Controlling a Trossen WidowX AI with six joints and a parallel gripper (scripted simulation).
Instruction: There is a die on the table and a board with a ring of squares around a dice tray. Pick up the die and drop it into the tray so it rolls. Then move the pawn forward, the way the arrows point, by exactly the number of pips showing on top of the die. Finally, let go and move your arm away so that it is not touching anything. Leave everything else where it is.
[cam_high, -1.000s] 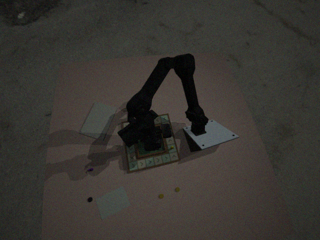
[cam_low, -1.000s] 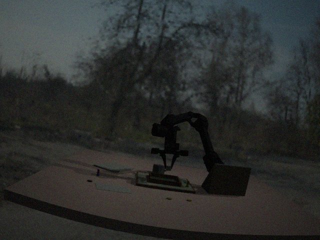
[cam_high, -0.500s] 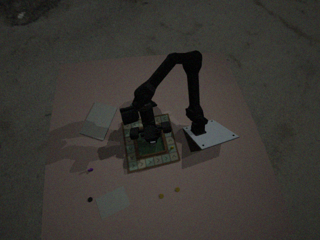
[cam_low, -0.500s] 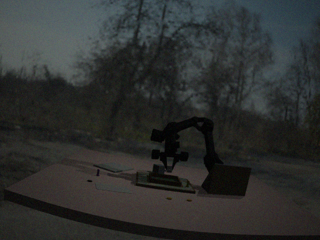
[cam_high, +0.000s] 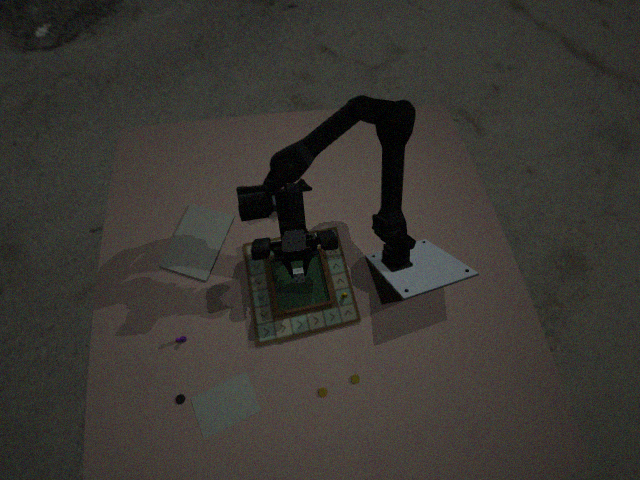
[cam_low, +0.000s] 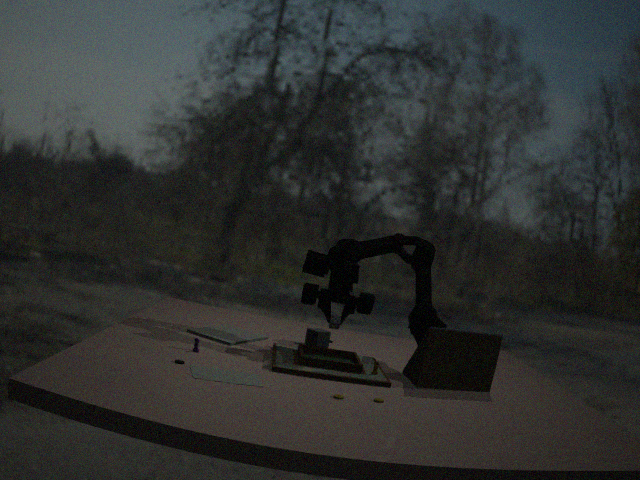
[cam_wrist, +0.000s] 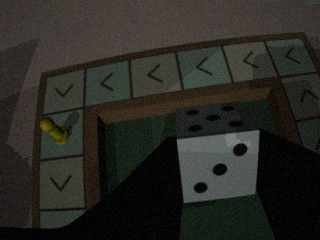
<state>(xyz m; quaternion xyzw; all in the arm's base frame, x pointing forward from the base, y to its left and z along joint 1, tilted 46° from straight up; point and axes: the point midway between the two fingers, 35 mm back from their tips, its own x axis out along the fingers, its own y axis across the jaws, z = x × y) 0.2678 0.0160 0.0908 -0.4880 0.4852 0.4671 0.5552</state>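
Now: gripper tip right at the white die. From my gripper tip the other things lie so: green dice tray: 11 cm below; then yellow pawn: 11 cm behind, 9 cm below, 7 cm to the left; then purple piece: 34 cm ahead, 10 cm below, 6 cm to the left.
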